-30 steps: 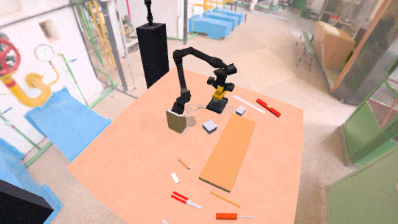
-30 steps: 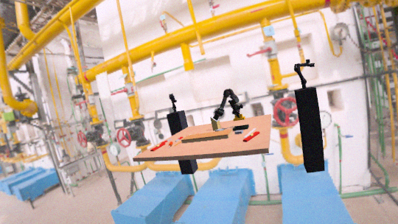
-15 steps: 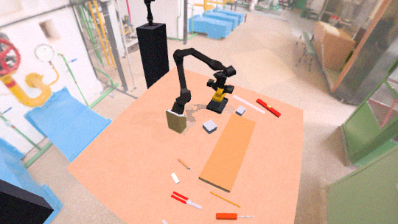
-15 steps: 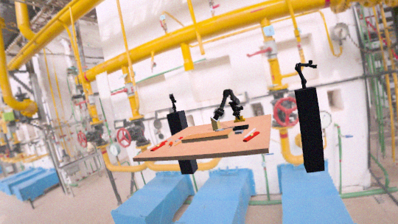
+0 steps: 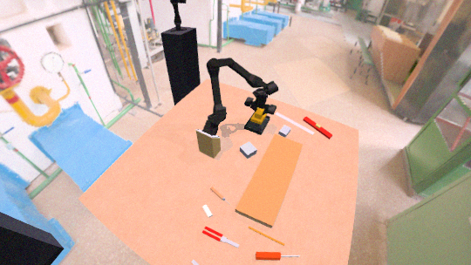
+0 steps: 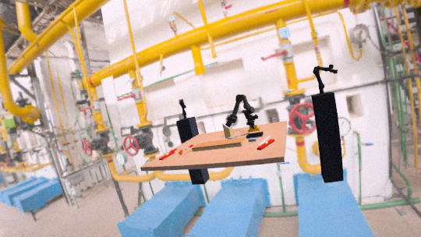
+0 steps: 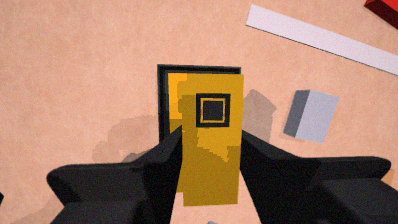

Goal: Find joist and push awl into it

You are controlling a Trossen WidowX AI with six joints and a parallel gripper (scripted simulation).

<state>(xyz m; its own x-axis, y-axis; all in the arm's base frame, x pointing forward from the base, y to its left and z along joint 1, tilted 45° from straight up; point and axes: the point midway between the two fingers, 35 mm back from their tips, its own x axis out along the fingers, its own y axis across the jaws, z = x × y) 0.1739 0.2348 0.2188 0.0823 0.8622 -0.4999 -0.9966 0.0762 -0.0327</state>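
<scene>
My gripper tip is now 10 mm to the left of the dark tray and 70 mm above it. From my gripper tip the other things lie so: white strip (220 mm ahead, 110 mm to the left, 80 mm below); yellow stud finder (10 mm to the left, 20 mm above); awl (20 mm ahead, 570 mm to the right, 70 mm below).
</scene>
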